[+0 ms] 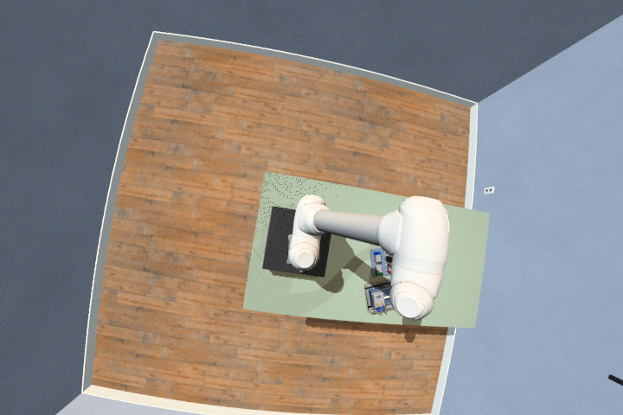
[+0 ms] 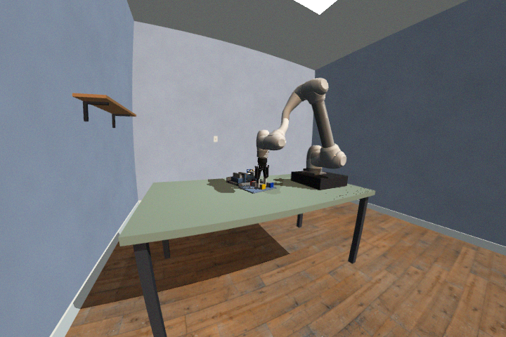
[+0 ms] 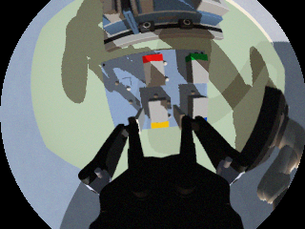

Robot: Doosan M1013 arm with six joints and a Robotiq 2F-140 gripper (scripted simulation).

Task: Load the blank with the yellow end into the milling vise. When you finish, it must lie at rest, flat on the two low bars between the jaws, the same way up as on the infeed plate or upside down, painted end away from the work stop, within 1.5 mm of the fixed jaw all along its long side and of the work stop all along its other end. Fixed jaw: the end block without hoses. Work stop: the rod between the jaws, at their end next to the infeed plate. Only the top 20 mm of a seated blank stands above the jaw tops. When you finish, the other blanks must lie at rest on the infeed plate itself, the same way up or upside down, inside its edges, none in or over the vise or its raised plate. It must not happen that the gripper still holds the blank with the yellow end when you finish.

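The blank with yellow end lies 30 mm below my hand. Also, from my hand: red-ended blank: 90 mm to the right, 30 mm below, 10 mm ahead; then blue-ended blank: 90 mm behind, 30 mm below, 10 mm to the right; then blue infeed plate: 50 mm below, 40 mm to the right, 10 mm ahead.
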